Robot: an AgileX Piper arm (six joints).
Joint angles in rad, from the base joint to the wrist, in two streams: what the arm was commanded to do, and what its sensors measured. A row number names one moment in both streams.
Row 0, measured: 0.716 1.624 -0.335 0.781 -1.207 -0.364
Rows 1 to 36, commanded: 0.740 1.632 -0.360 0.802 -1.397 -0.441; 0.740 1.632 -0.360 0.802 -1.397 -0.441; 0.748 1.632 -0.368 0.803 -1.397 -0.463; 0.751 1.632 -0.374 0.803 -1.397 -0.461; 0.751 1.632 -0.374 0.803 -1.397 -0.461; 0.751 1.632 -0.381 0.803 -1.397 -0.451; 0.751 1.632 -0.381 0.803 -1.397 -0.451; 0.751 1.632 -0.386 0.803 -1.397 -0.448; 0.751 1.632 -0.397 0.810 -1.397 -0.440; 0.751 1.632 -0.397 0.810 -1.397 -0.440; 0.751 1.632 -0.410 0.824 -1.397 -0.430; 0.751 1.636 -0.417 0.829 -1.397 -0.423; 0.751 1.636 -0.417 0.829 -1.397 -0.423; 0.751 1.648 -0.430 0.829 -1.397 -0.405; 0.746 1.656 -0.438 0.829 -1.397 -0.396; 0.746 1.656 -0.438 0.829 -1.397 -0.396; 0.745 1.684 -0.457 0.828 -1.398 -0.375; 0.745 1.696 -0.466 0.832 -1.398 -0.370; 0.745 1.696 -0.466 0.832 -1.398 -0.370; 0.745 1.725 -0.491 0.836 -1.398 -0.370; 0.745 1.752 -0.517 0.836 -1.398 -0.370; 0.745 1.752 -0.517 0.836 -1.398 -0.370; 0.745 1.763 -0.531 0.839 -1.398 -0.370; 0.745 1.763 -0.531 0.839 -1.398 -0.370; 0.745 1.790 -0.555 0.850 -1.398 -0.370; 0.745 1.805 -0.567 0.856 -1.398 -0.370; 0.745 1.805 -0.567 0.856 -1.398 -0.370; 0.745 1.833 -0.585 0.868 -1.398 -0.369; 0.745 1.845 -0.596 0.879 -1.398 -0.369; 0.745 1.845 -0.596 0.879 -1.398 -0.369; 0.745 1.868 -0.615 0.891 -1.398 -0.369; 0.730 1.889 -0.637 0.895 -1.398 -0.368; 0.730 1.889 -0.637 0.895 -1.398 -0.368; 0.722 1.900 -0.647 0.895 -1.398 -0.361; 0.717 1.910 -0.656 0.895 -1.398 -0.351; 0.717 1.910 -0.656 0.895 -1.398 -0.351
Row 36, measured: 0.730 1.899 -0.636 0.891 -1.208 -0.372
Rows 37 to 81, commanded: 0.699 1.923 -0.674 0.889 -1.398 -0.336; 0.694 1.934 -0.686 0.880 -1.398 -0.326; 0.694 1.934 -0.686 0.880 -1.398 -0.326; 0.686 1.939 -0.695 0.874 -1.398 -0.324; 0.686 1.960 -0.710 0.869 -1.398 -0.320; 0.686 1.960 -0.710 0.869 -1.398 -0.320; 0.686 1.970 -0.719 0.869 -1.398 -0.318; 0.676 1.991 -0.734 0.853 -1.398 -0.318; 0.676 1.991 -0.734 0.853 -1.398 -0.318; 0.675 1.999 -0.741 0.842 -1.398 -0.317; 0.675 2.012 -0.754 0.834 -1.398 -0.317; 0.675 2.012 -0.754 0.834 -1.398 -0.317; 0.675 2.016 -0.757 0.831 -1.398 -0.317; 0.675 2.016 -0.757 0.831 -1.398 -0.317; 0.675 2.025 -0.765 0.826 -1.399 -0.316; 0.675 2.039 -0.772 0.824 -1.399 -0.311; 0.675 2.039 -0.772 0.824 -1.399 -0.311; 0.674 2.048 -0.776 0.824 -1.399 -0.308; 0.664 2.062 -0.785 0.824 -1.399 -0.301; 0.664 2.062 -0.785 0.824 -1.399 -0.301; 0.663 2.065 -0.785 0.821 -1.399 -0.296; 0.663 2.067 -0.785 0.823 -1.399 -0.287; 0.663 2.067 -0.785 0.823 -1.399 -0.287; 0.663 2.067 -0.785 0.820 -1.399 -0.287; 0.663 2.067 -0.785 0.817 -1.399 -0.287; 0.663 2.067 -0.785 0.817 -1.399 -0.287; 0.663 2.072 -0.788 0.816 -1.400 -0.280; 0.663 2.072 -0.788 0.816 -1.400 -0.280; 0.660 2.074 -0.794 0.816 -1.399 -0.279; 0.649 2.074 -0.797 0.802 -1.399 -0.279; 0.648 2.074 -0.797 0.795 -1.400 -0.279; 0.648 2.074 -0.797 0.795 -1.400 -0.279; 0.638 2.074 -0.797 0.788 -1.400 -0.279; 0.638 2.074 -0.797 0.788 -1.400 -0.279; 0.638 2.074 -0.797 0.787 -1.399 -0.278; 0.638 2.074 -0.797 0.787 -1.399 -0.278; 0.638 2.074 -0.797 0.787 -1.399 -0.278; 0.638 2.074 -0.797 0.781 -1.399 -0.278; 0.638 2.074 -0.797 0.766 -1.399 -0.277; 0.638 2.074 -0.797 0.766 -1.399 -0.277; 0.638 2.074 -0.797 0.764 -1.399 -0.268; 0.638 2.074 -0.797 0.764 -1.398 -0.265; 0.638 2.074 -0.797 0.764 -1.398 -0.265; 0.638 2.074 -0.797 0.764 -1.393 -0.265; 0.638 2.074 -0.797 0.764 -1.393 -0.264
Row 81, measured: 0.642 2.072 -0.790 0.780 -1.208 -0.275
